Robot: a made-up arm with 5 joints. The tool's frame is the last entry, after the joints. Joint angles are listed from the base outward.
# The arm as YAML. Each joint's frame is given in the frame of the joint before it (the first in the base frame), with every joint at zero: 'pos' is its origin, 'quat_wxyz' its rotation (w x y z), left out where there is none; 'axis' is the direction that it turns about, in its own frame. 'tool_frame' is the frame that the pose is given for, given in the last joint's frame.
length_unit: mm
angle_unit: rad
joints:
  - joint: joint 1
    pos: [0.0, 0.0, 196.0]
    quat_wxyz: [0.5, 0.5, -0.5, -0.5]
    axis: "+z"
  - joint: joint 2
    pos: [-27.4, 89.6, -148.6]
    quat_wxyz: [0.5, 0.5, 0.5, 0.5]
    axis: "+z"
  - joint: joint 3
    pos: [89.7, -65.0, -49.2]
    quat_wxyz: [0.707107, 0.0, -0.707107, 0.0]
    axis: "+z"
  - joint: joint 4
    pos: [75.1, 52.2, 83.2]
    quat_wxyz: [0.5, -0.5, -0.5, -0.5]
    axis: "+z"
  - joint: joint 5
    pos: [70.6, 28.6, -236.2]
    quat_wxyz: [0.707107, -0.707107, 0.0, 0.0]
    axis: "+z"
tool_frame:
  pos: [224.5, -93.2, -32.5]
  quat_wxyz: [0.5, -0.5, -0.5, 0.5]
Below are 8 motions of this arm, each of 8 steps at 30 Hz.
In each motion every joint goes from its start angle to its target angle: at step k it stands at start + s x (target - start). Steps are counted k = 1, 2, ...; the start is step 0. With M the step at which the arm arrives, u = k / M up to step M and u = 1 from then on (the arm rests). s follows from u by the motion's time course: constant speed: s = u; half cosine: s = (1 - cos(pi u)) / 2; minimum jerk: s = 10 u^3 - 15 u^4 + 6 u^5.
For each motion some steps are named. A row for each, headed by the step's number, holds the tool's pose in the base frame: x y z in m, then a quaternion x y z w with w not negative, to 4 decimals.
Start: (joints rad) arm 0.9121 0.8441 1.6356 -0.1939 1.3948
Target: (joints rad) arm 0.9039 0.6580 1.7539 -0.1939 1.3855
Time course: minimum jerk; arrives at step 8
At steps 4, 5, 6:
4: 0.2684 -0.2352 0.3987 -0.2666 -0.8703 -0.3858 0.1507
5: 0.2547 -0.2432 0.3891 -0.2862 -0.8593 -0.3965 0.1498
6: 0.2438 -0.2487 0.3820 -0.3012 -0.8506 -0.4044 0.1488

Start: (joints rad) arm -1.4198 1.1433 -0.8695 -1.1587 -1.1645
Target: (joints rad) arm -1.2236 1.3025 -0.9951 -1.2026 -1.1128
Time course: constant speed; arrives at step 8
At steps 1, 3, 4, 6, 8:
1: 0.1790 -0.1037 0.2429 0.3857 -0.2054 0.6085 0.6624
3: 0.1782 -0.1012 0.2489 0.3542 -0.1998 0.6091 0.6809
4: 0.1778 -0.0998 0.2519 0.3382 -0.1968 0.6094 0.6896
6: 0.1769 -0.0967 0.2575 0.3056 -0.1903 0.6097 0.7061
8: 0.1760 -0.0933 0.2629 0.2724 -0.1833 0.6098 0.7213

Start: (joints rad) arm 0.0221 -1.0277 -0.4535 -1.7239 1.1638
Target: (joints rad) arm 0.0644 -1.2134 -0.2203 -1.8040 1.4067
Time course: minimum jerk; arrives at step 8
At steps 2, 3, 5, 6, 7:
2: 0.3525 0.3682 0.0209 0.4412 0.1089 -0.6104 0.6488
3: 0.3560 0.3509 -0.0053 0.4067 0.0892 -0.6390 0.6468
5: 0.3554 0.2967 -0.0700 0.3098 0.0361 -0.7040 0.6380
6: 0.3516 0.2730 -0.0926 0.2708 0.0153 -0.7249 0.6333
7: 0.3489 0.2604 -0.1035 0.2505 0.0046 -0.7346 0.6305

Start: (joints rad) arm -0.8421 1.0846 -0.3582 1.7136 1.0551
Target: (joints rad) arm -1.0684 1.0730 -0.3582 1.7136 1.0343
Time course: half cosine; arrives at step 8
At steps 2, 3, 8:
2: 0.3450 -0.4961 0.4522 -0.5934 -0.6147 -0.1715 0.4906
3: 0.3456 -0.5051 0.4328 -0.5836 -0.6107 -0.1830 0.5029
8: 0.3480 -0.5345 0.3472 -0.5393 -0.5914 -0.2311 0.5532

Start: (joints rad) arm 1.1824 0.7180 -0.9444 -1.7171 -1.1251
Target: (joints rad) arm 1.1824 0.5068 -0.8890 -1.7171 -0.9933
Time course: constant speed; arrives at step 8
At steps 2, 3, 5, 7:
2: 0.1486 0.1254 0.2055 -0.1071 0.7729 0.3338 0.5290
3: 0.1464 0.1252 0.2022 -0.0922 0.7704 0.3294 0.5380
5: 0.1422 0.1254 0.1955 -0.0627 0.7647 0.3196 0.5560
7: 0.1381 0.1264 0.1888 -0.0337 0.7581 0.3083 0.5736

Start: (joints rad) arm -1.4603 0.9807 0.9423 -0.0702 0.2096
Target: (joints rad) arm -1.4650 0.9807 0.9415 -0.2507 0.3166
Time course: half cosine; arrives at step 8
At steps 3, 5, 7, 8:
3: 0.4690 -0.0328 0.1376 0.6357 -0.1292 -0.6560 0.3860
5: 0.4799 -0.0527 0.1444 0.6361 -0.1527 -0.6677 0.3554
7: 0.4866 -0.0673 0.1491 0.6358 -0.1684 -0.6756 0.3331
8: 0.4875 -0.0694 0.1497 0.6357 -0.1706 -0.6767 0.3299

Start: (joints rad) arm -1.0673 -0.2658 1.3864 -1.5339 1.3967
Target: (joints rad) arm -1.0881 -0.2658 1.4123 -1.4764 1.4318
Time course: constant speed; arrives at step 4
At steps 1, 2, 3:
1: 0.3960 -0.1561 -0.0439 0.1256 -0.2181 -0.9484 0.1928
2: 0.3914 -0.1547 -0.0478 0.1170 -0.2167 -0.9488 0.1977
3: 0.3867 -0.1533 -0.0517 0.1085 -0.2153 -0.9491 0.2027

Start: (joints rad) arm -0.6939 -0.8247 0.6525 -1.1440 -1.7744
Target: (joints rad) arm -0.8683 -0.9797 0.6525 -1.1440 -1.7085
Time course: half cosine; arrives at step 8
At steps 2, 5, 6, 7, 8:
2: 0.1564 -0.1025 0.2871 0.6743 0.6822 0.2410 0.1479
5: 0.1581 -0.1029 0.2809 0.6718 0.6919 0.2447 0.1003
6: 0.1585 -0.1030 0.2792 0.6701 0.6950 0.2460 0.0863
7: 0.1588 -0.1030 0.2780 0.6687 0.6970 0.2470 0.0771
8: 0.1589 -0.1030 0.2776 0.6682 0.6978 0.2474 0.0738

